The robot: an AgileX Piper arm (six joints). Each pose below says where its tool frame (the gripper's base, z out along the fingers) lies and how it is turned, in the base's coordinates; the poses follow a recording.
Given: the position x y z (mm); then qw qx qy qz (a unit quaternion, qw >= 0).
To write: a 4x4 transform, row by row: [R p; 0 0 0 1], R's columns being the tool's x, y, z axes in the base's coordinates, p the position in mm. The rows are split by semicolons. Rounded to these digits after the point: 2 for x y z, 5 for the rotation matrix.
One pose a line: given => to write
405.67 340.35 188.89 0.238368 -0.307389 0.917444 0.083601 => -0.69739 -0.60388 0.38598 405.67; -0.52417 0.79705 0.29994 340.35; -0.48877 0.00686 -0.87238 188.89; 0 0 0 1
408.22 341.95 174.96 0.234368 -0.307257 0.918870 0.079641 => -0.70133 -0.60199 0.38177 408.22; -0.52733 0.79850 0.29038 341.95; -0.47965 0.00234 -0.87746 174.96; 0 0 0 1
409.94 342.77 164.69 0.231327 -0.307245 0.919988 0.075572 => -0.70418 -0.60029 0.37920 409.94; -0.53036 0.79978 0.28120 342.77; -0.47207 -0.00310 -0.88155 164.69; 0 0 0 1
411.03 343.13 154.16 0.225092 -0.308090 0.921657 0.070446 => -0.70883 -0.59962 0.37151 411.03; -0.53619 0.80024 0.26855 343.13; -0.45832 -0.00884 -0.88874 154.16; 0 0 0 1
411.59 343.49 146.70 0.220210 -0.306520 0.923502 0.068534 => -0.71511 -0.59633 0.36471 411.59; -0.53596 0.80270 0.26158 343.49; -0.44874 -0.00841 -0.89362 146.70; 0 0 0 1
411.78 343.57 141.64 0.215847 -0.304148 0.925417 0.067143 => -0.72181 -0.59191 0.35865 411.78; -0.53394 0.80597 0.25557 343.57; -0.44034 -0.00703 -0.89780 141.64; 0 0 0 1
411.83 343.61 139.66 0.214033 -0.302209 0.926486 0.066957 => -0.72572 -0.58865 0.35613 411.83; -0.53132 0.80837 0.25343 343.61; -0.43707 -0.00530 -0.89941 139.66; 0 0 0 1
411.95 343.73 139.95 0.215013 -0.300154 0.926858 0.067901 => -0.72735 -0.58560 0.35781 411.95; -0.52720 0.81059 0.25494 343.73; -0.43933 -0.00320 -0.89832 139.95; 0 0 0 1
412.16 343.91 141.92 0.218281 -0.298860 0.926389 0.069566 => -0.72607 -0.58409 0.36285 412.16; -0.52335 0.81169 0.25936 343.91; -0.44601 -0.00158 -0.89503 141.92; 0 0 0 1
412.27 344.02 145.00 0.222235 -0.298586 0.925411 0.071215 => -0.72292 -0.58428 0.36879 412.27; -0.52098 0.81155 0.26452 344.02; -0.45385 -0.00091 -0.89108 145.00; 0 0 0 1
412.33 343.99 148.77 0.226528 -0.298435 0.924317 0.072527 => -0.71924 -0.58456 0.37548 412.33; -0.51884 0.81135 0.26928 343.99; -0.46206 -0.00113 -0.88685 148.77; 0 0 0 1
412.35 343.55 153.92 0.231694 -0.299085 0.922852 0.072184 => -0.71373 -0.58547 0.38446 412.35; -0.51857 0.81068 0.27182 343.55; -0.47082 -0.00536 -0.88221 153.92; 0 0 0 1
